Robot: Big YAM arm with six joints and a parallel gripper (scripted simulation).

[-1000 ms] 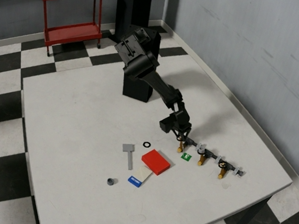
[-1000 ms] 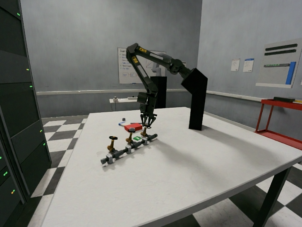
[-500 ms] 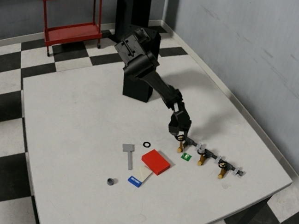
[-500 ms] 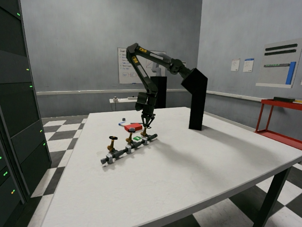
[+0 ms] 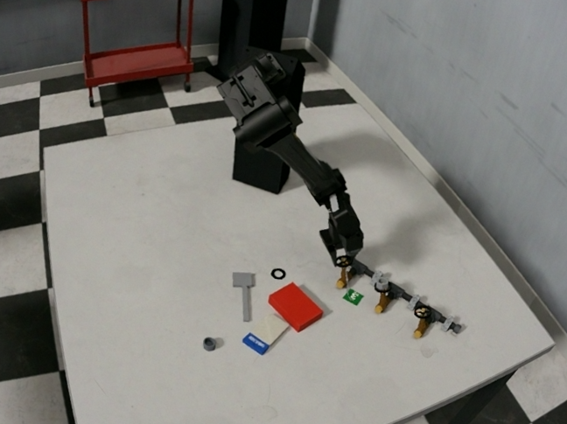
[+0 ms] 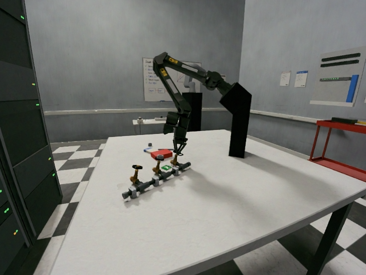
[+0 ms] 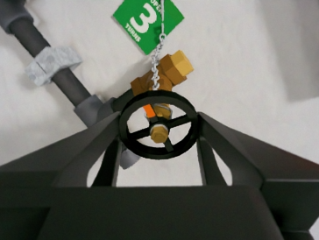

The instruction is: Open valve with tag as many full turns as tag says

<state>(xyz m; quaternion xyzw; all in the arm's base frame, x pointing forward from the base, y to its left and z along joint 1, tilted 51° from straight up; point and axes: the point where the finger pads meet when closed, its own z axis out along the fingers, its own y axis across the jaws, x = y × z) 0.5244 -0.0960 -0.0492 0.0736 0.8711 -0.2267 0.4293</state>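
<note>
Now: the green tag 70 mm ahead of my hand, 20 mm to the right of it and 80 mm below it. The rest, counted from my hand: grey t-shaped tool: 130 mm behind, 230 mm to the right, 70 mm below; card: 10 mm ahead, 280 mm to the right, 70 mm below; red box: 160 mm to the right, 60 mm below.
</note>
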